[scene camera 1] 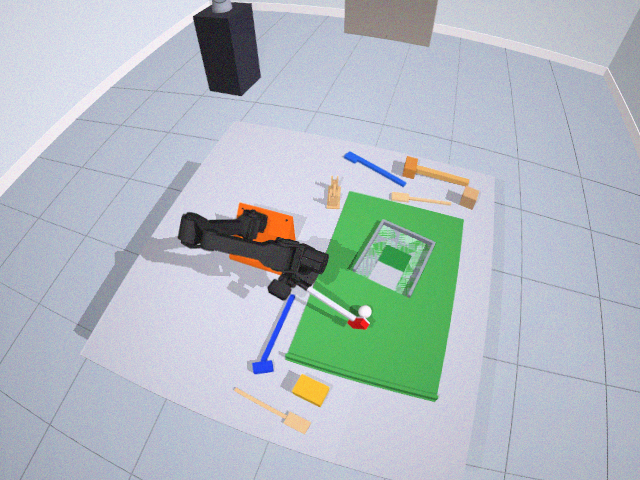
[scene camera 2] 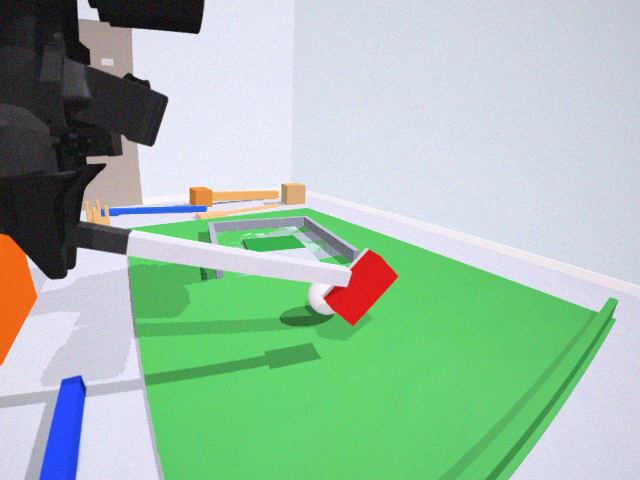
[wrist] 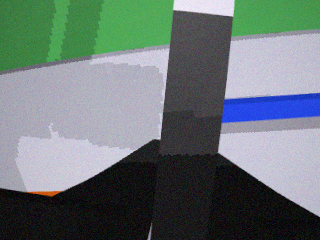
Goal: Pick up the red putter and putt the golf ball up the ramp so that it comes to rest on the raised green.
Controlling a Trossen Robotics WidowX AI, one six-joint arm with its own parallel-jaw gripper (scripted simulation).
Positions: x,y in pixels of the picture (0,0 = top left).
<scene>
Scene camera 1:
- my gripper: 295,284
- yellow block: 305,388
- green mat: 405,343
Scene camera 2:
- my gripper: 63,273
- wooden mallet: 199,196
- green mat: 242,370
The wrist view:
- my gripper: 178,152
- green mat: 38,38
</scene>
